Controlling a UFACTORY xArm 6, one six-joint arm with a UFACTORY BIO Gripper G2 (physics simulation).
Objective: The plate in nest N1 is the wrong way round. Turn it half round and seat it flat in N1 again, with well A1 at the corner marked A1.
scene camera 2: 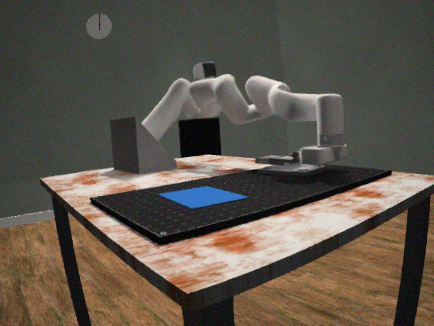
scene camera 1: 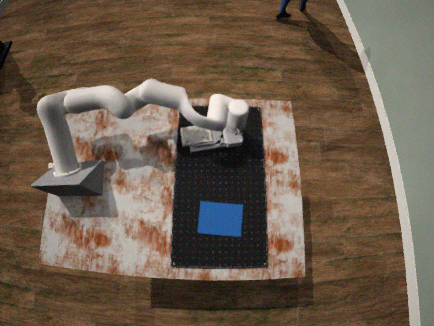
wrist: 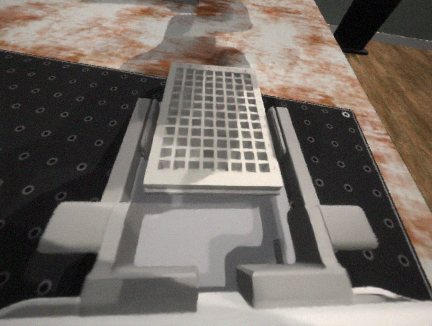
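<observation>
A white well plate with a grid of square wells (scene camera 1: 195,135) (scene camera 2: 273,159) (wrist: 212,120) is held level between the fingers, its long side pointing away from the wrist. My gripper (wrist: 215,127) is shut on the plate by its long sides. A pale grey nest (scene camera 2: 292,170) (wrist: 175,235) lies below on the black board; the plate is a little above it, with a gap between them in scene camera 2. Part of the nest's bare floor shows in the wrist view, and the plate hides its far part. The A1 marks and the nest's label cannot be read.
The black perforated board (scene camera 1: 220,175) (scene camera 2: 140,212) (wrist: 50,110) lies on the rust-stained white table (scene camera 1: 285,200). A flat blue rectangle (scene camera 1: 220,219) (scene camera 2: 202,196) lies on the board, away from the gripper. The arm stands on a grey wedge base (scene camera 1: 75,182) (scene camera 2: 142,147).
</observation>
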